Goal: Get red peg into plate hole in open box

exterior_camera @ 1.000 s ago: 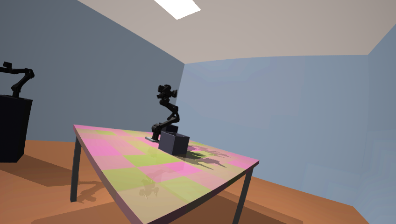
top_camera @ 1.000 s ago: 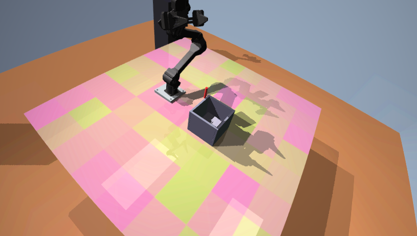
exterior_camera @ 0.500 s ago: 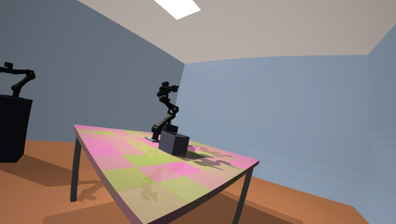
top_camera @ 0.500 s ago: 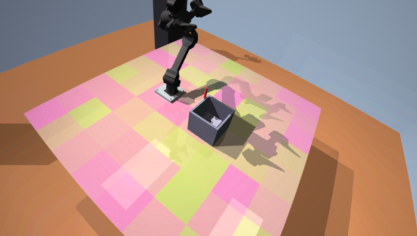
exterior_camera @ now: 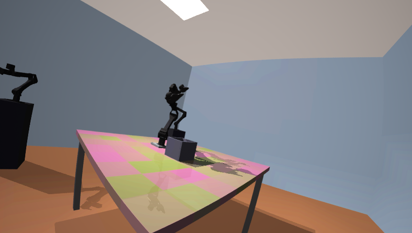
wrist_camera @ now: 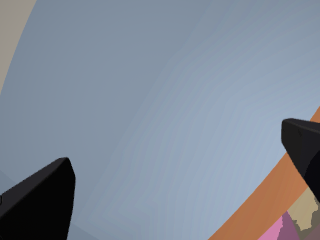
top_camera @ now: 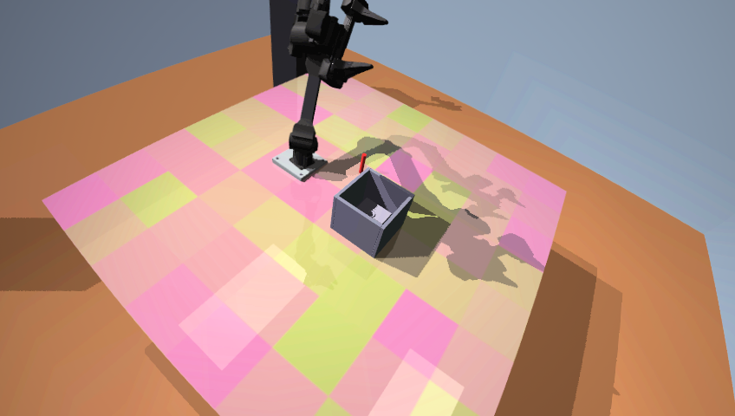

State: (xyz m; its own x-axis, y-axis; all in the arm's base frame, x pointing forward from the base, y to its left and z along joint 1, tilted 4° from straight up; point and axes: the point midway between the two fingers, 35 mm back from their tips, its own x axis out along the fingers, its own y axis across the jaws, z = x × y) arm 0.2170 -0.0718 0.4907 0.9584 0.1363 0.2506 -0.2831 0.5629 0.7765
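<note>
My gripper tip is 470 mm above the red peg, 170 mm to the right of it and 100 mm past it.
</note>
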